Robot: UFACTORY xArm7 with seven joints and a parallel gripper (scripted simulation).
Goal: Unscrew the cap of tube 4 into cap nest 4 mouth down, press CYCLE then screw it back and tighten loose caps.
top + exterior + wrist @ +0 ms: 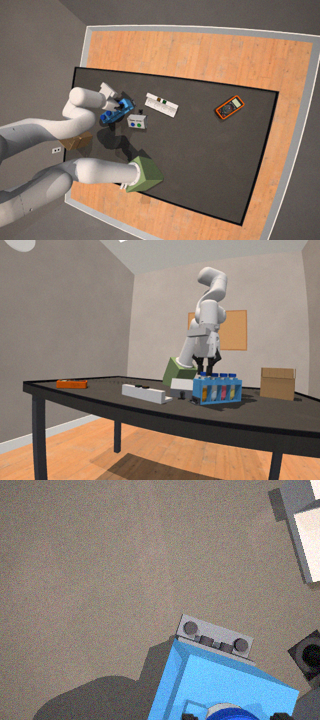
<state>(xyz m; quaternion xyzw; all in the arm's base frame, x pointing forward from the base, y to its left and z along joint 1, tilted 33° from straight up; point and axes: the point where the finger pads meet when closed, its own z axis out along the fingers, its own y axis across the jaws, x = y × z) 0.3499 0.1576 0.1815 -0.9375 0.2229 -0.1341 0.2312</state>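
My gripper is now 1 cm above the blue cap. The rest, counted from my hand: blue cycle key 11 cm behind, 10 cm to the right, 6 cm below; then key housing 8 cm behind, 12 cm to the right, 8 cm below; then tube neck 2 cm below.
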